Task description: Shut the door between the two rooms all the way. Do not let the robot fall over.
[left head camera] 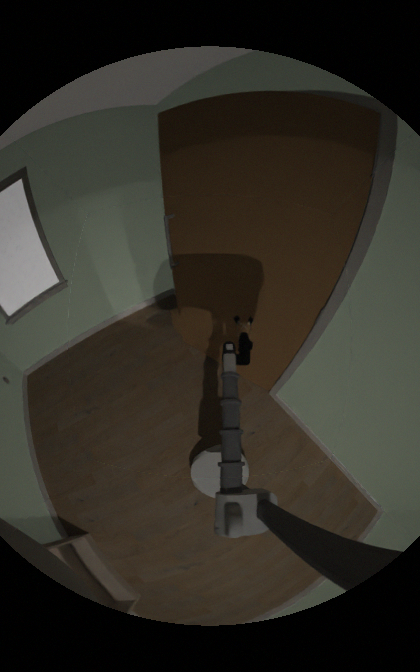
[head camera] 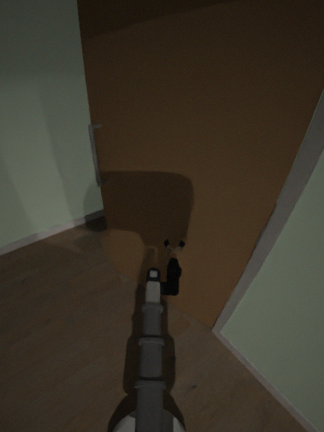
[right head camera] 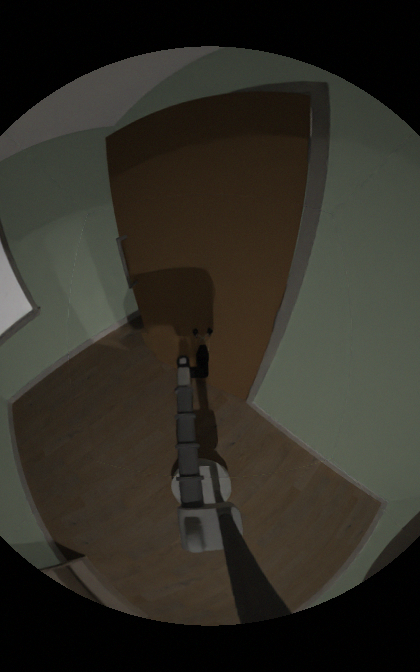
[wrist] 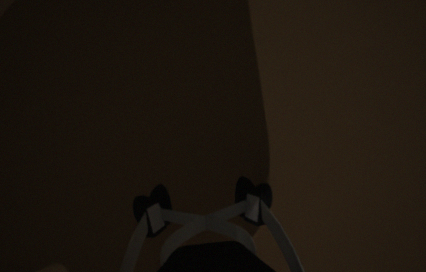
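Where they show: gripper, between the fingertips: [left head camera: 243,316] [head camera: 174,240] [right head camera: 202,328] [wrist: 202,196]; robot's base, origin of its link: [left head camera: 218,470] [right head camera: 201,483].
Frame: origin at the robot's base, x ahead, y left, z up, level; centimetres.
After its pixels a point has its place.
The brown door [head camera: 225,125] {z 137.9, x 84.0, y -24.3 cm} [left head camera: 280,200] {z 143.8, x 87.5, y -18.9 cm} [right head camera: 215,190] {z 150.6, x 88.0, y -18.2 cm} fills much of the head views, and its surface fills the wrist view [wrist: 340,100] {z 82.0, x 84.6, y -23.3 cm}. Its hinge side is at the grey frame [head camera: 290,195] {z 120.5, x 65.6, y -47.3 cm} [left head camera: 356,252] {z 135.1, x 66.1, y -46.9 cm} [right head camera: 300,255] {z 130.8, x 66.0, y -47.1 cm} on the right. Its free left edge, with a grey bar handle [head camera: 94,155] {z 112.3, x 115.3, y 35.6 cm} [left head camera: 169,241] {z 111.6, x 115.6, y 34.8 cm} [right head camera: 124,262] {z 111.5, x 115.7, y 34.9 cm}, stands in front of the green left wall; no frame shows beside that edge, so it looks ajar into this room. My gripper [head camera: 174,244] {z 74.3, x 88.5, y -11.1 cm} [left head camera: 243,319] {z 74.3, x 88.5, y -11.1 cm} [right head camera: 202,331] {z 74.3, x 88.5, y -11.1 cm} [wrist: 202,196] {z 74.3, x 88.5, y -11.1 cm} is open and empty, before the lower door; contact cannot be told.
Green walls [head camera: 40,125] {z 114.2, x 181.2, y 102.5 cm} [left head camera: 370,375] {z 90.9, x 36.3, y -71.6 cm} [right head camera: 360,350] {z 107.3, x 36.3, y -71.6 cm} with pale baseboards stand on both sides. My extended arm [head camera: 151,357] {z 85.8, x 27.0, y -0.1 cm} [left head camera: 230,415] {z 85.8, x 26.1, y 0.3 cm} [right head camera: 186,430] {z 85.8, x 25.8, y -0.5 cm} reaches over the wooden floor [head camera: 60,310] {z -2.8, x 80.2, y 75.1 cm} [left head camera: 125,425] {z -2.7, x 30.4, y 82.3 cm} [right head camera: 110,425] {z -2.8, x 51.2, y 80.4 cm}. A brownish piece of furniture [left head camera: 102,570] shows at the lower left.
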